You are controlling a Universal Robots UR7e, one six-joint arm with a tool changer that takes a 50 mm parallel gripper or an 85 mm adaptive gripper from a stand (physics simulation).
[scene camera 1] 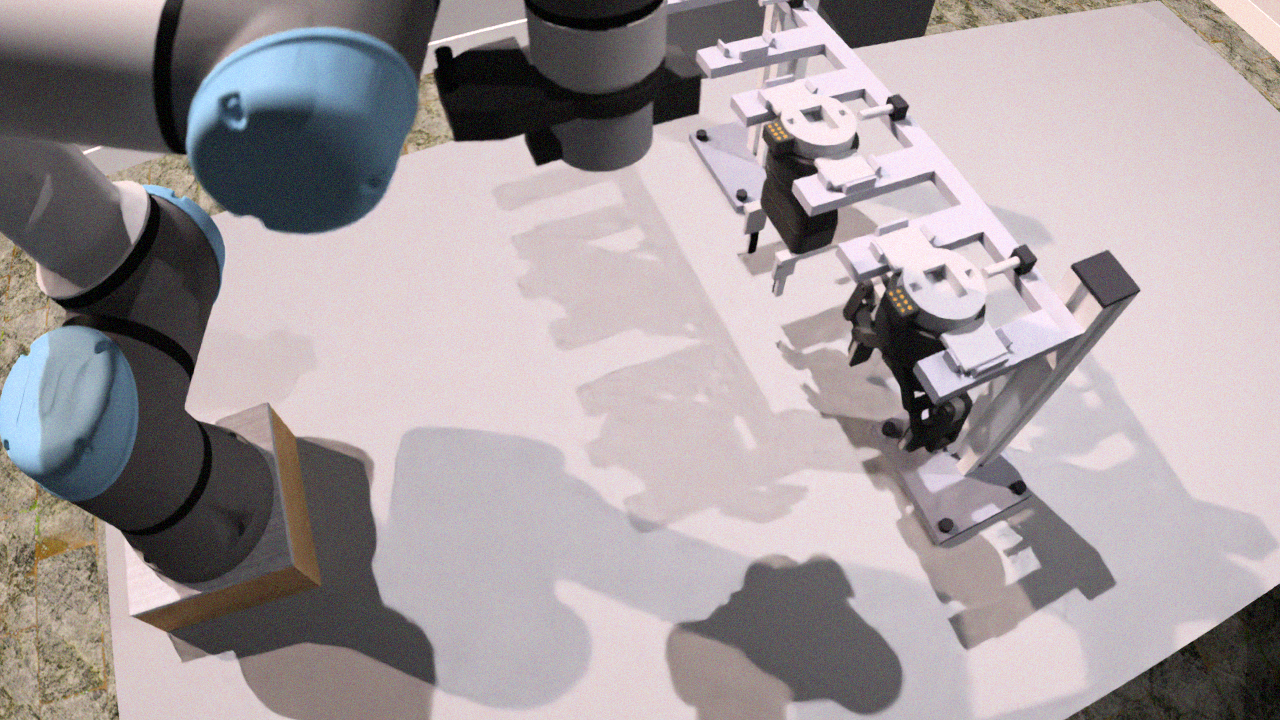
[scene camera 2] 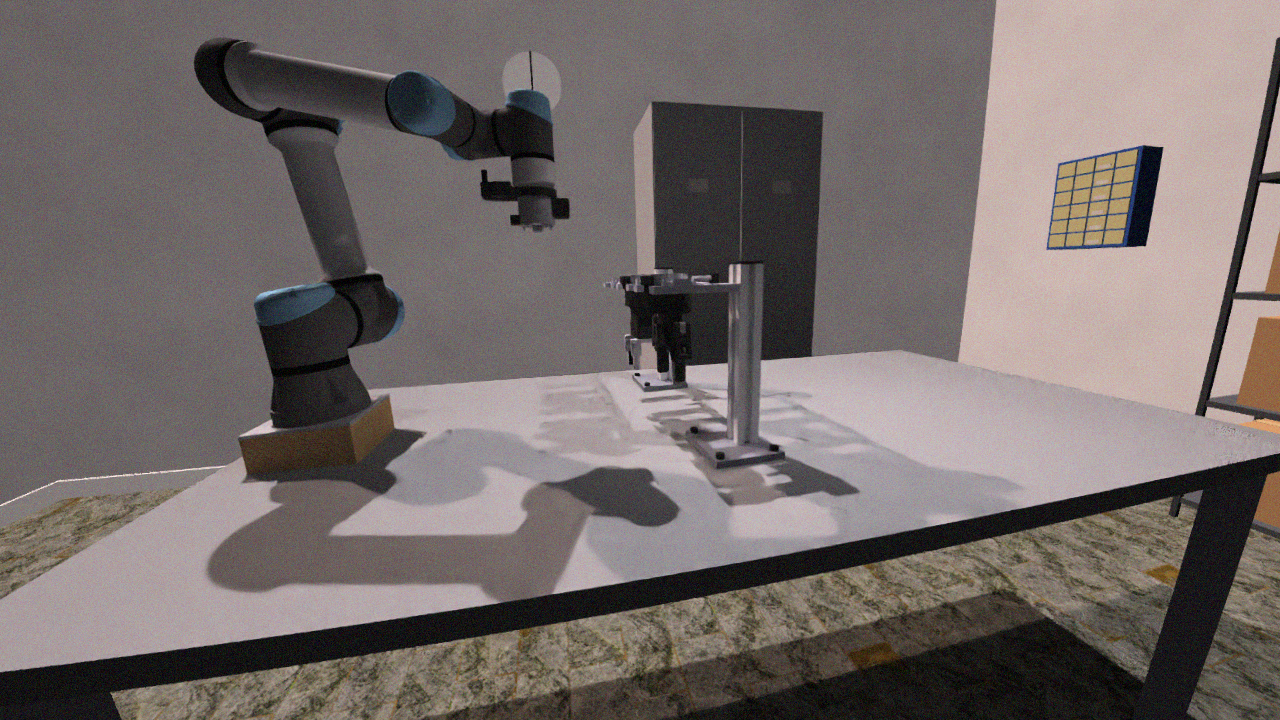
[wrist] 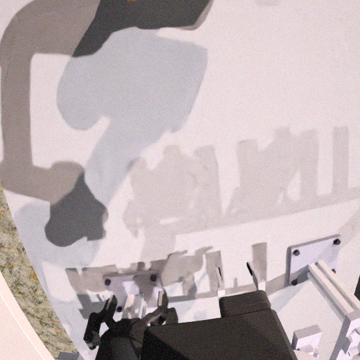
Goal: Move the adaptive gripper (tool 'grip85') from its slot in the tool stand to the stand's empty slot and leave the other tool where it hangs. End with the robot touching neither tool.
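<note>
A tool stand can be seen in the pictures, together with a parallel gripper and an adaptive gripper.
</note>
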